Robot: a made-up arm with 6 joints. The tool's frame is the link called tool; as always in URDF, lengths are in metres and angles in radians. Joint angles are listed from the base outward. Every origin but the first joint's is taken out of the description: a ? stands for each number. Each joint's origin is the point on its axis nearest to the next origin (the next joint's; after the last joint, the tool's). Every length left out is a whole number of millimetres.
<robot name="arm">
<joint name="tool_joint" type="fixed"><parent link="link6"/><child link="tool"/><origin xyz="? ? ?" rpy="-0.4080 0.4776 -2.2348"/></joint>
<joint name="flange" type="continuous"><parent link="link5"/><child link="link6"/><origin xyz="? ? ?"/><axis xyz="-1 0 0"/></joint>
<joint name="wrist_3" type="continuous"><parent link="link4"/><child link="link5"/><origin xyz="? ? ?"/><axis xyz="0 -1 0"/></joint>
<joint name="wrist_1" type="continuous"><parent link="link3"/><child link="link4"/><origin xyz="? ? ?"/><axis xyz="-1 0 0"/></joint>
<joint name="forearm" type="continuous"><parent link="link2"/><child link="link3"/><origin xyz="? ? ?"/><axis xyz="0 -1 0"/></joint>
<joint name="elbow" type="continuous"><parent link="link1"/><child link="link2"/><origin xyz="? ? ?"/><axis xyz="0 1 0"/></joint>
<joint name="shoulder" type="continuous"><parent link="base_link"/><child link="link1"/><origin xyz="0.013 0.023 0.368"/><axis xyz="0 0 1"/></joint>
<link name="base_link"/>
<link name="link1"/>
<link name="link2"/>
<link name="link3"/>
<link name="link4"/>
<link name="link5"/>
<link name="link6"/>
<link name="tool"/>
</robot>
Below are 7 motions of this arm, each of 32 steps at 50 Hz.
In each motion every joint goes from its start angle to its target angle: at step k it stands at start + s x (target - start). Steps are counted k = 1, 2, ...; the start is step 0. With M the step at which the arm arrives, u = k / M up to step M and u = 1 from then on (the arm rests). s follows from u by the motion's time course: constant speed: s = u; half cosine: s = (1 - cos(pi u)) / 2; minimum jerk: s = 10 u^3 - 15 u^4 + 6 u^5.
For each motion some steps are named. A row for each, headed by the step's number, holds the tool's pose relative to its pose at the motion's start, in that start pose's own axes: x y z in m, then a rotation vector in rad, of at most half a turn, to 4 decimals.
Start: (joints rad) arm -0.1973 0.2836 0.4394 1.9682 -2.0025 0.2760
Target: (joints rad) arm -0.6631 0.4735 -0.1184 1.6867 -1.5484 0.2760
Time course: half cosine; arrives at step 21
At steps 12, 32:
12: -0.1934 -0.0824 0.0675 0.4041 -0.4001 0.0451
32: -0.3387 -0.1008 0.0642 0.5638 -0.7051 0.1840

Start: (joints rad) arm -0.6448 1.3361 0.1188 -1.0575 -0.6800 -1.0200
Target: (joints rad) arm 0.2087 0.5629 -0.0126 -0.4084 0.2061 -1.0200
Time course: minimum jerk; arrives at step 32
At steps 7, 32:
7: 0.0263 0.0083 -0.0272 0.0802 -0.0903 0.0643
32: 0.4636 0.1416 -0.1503 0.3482 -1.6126 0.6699

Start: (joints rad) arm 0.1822 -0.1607 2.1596 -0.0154 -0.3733 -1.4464
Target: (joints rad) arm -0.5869 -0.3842 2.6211 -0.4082 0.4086 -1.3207
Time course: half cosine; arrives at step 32
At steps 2, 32:
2: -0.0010 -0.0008 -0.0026 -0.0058 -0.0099 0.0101
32: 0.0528 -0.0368 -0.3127 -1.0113 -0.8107 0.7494

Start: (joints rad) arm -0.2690 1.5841 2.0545 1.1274 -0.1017 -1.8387
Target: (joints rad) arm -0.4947 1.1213 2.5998 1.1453 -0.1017 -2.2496
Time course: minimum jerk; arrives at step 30
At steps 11, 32:
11: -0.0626 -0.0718 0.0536 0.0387 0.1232 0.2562
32: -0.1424 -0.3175 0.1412 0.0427 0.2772 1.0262

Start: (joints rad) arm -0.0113 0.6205 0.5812 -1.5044 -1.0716 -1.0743
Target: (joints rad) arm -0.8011 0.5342 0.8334 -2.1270 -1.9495 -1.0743
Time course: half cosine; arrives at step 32
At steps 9, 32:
9: 0.0102 -0.0556 -0.0162 -0.1021 -0.0752 -0.0309
32: 0.1395 -0.2703 -0.1002 -0.1514 -0.6442 -0.2333

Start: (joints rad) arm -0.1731 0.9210 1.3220 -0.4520 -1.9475 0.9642
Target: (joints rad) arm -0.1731 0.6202 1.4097 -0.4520 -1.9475 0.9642
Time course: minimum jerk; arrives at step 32
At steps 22, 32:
22: -0.0185 -0.1683 -0.0738 0.2773 0.0364 -0.1525
32: -0.0258 -0.2023 -0.0952 0.3382 0.0444 -0.1860

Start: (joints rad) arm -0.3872 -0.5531 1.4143 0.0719 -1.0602 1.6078
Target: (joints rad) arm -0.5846 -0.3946 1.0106 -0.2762 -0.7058 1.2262
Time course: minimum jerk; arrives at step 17
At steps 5, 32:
5: -0.0319 0.0191 0.0038 -0.0267 0.0512 0.0458
32: -0.2109 0.0823 -0.0305 -0.3332 0.3585 0.2349

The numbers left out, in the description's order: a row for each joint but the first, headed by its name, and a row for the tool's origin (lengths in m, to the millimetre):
tool: 0.000 -0.011 -0.026
flange: -0.003 0.000 0.024
wrist_3: 0.000 -0.138 0.015
wrist_1: 0.208 0.000 0.021
forearm: -0.012 0.000 0.470
elbow: 0.022 0.015 0.000

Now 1 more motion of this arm.
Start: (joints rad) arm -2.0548 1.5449 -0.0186 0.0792 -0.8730 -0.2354
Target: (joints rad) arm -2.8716 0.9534 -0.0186 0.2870 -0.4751 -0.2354
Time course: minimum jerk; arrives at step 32
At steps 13, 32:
13: 0.1676 0.0544 0.0395 0.0202 0.2013 0.3207
32: 0.4705 0.2892 -0.0142 0.0634 0.8179 0.7651

